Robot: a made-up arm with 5 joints.
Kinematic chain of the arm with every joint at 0, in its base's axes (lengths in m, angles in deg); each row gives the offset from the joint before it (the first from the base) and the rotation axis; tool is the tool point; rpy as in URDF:
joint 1: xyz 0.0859 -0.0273 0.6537 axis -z
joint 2: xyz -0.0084 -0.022 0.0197 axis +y
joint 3: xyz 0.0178 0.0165 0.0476 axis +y
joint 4: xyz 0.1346 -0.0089 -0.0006 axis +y
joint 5: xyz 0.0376 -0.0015 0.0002 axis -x
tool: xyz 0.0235 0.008 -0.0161 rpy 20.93 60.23 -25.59
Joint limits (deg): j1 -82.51..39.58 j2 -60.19..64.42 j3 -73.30..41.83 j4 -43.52..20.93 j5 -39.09..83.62
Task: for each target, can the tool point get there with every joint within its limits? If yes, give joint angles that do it. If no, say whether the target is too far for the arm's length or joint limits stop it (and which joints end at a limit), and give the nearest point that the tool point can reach.
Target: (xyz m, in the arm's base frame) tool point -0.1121 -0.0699 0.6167
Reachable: no: joint limits stop it (at a limit: joint 2, joint 3, joint 4) | nearest point 0.0358 -0.0381 0.5102 | short by 0.185 m
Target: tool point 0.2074 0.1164 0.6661
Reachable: yes | joints -50.71 -10.20 23.05 1.13 -19.31
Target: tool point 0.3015 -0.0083 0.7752
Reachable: yes | joints -11.43 28.98 -47.05 -22.34 53.70
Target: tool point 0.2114 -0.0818 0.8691
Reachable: yes | joints 23.01 -3.23 -45.95 -7.77 -28.93
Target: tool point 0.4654 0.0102 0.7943
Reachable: no: too far | nearest point 0.3149 -0.0047 0.7474 | short by 0.158 m
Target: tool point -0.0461 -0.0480 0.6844
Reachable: no: joint limits stop it (at a limit: joint 2, joint 3, joint 4, joint 5) | nearest point -0.1055 -0.0573 0.8210 | short by 0.149 m
